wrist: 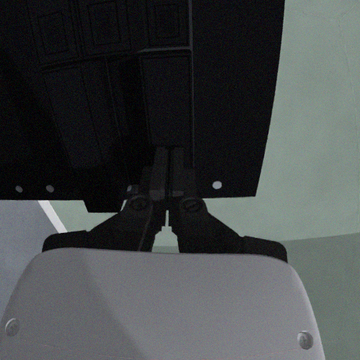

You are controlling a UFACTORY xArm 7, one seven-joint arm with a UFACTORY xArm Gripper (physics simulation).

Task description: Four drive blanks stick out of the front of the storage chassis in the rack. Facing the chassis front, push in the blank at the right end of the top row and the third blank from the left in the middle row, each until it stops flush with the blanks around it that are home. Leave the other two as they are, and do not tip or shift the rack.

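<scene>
The dark storage chassis [232,100] fills the upper left and middle of the wrist view. Panels with nested square outlines, one of them a blank [165,22] near the right side, show at the top. Below it a long dark panel [167,100] runs down to the fingertips, with a darker gap on its left. A dark block [102,206] extends past the chassis's lower edge, left of the fingers. My gripper [169,165] is shut and empty, its tips overlapping the lower end of the long panel. Whether they touch it, and how far each blank sticks out, is too dark to tell.
Pale round dots [217,185] [50,188] lie along the chassis's lower edge. A green-grey wall [320,125] shows at the right, beyond the chassis's side edge. A pale strip [52,216] borders a grey-blue surface [17,240] at the lower left.
</scene>
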